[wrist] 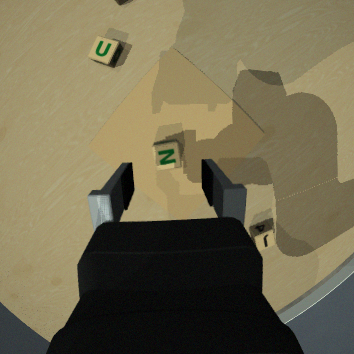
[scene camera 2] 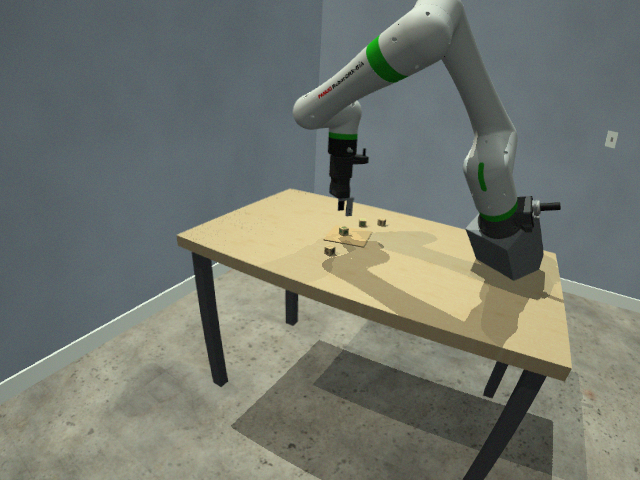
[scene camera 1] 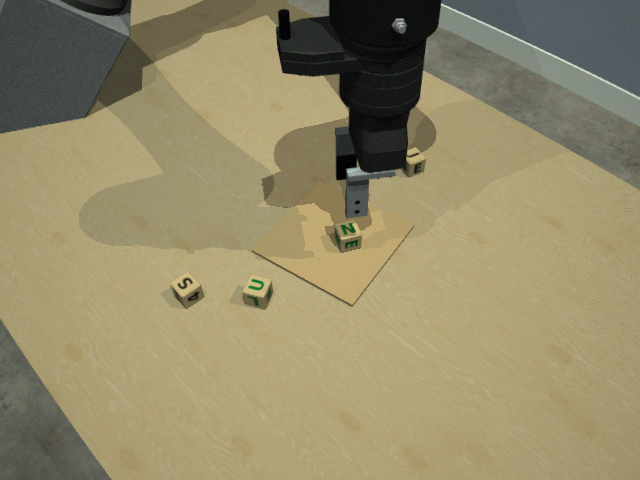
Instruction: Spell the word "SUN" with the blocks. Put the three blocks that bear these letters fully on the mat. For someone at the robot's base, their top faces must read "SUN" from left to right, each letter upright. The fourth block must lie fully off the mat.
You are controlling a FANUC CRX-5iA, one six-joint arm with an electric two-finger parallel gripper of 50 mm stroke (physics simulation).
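The N block (scene camera 1: pixel 347 236) (scene camera 2: pixel 343 230) (wrist: pixel 166 155) sits on the square mat (scene camera 1: pixel 351 281) (scene camera 2: pixel 356 240) (wrist: pixel 125 125), green N up; the N looks turned like a Z in the wrist view. The U block (scene camera 1: pixel 257 291) (scene camera 2: pixel 362 223) (wrist: pixel 105 51) lies off the mat, green U up. The S block (scene camera 1: pixel 187 289) (scene camera 2: pixel 381 222) lies beyond it, black S up. The fourth block (scene camera 1: pixel 415 161) (scene camera 2: pixel 329 250) (wrist: pixel 263 234), with a black J on top, lies off the mat's other side. My gripper (scene camera 1: pixel 351 195) (scene camera 2: pixel 345 210) (wrist: pixel 166 174) is open and empty, above the mat near the N block.
The robot's base (scene camera 1: pixel 56 67) (scene camera 2: pixel 509 248) stands at one end of the wooden table (scene camera 1: pixel 258 387) (scene camera 2: pixel 248 232). Arm shadows fall across the table and part of the mat. A wall (scene camera 2: pixel 155 129) rises behind the table.
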